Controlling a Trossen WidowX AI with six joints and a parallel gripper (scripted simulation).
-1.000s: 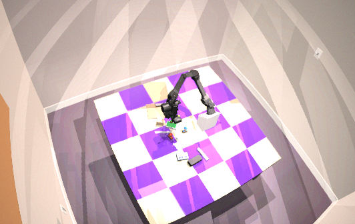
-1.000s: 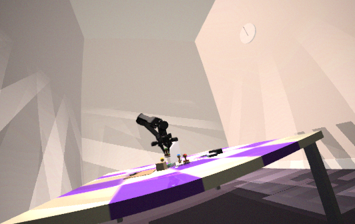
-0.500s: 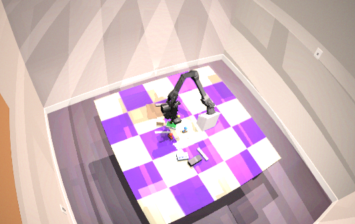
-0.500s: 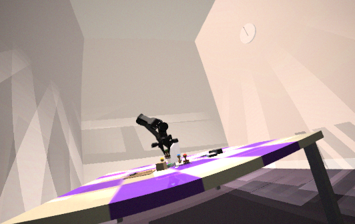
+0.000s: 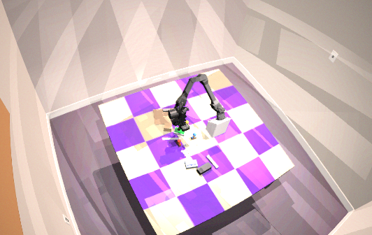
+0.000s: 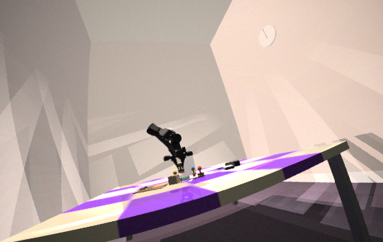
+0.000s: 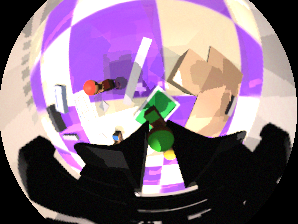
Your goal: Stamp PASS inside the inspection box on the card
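The green ink pad is 6 cm below my gripper tip. The rest, counted from my gripper tip: yellow-knobbed stamp: 8 cm behind, 2 cm to the right, 5 cm below; white card: 4 cm ahead, 19 cm to the left, 7 cm below; brown block: 6 cm ahead, 7 cm to the right, 5 cm below.
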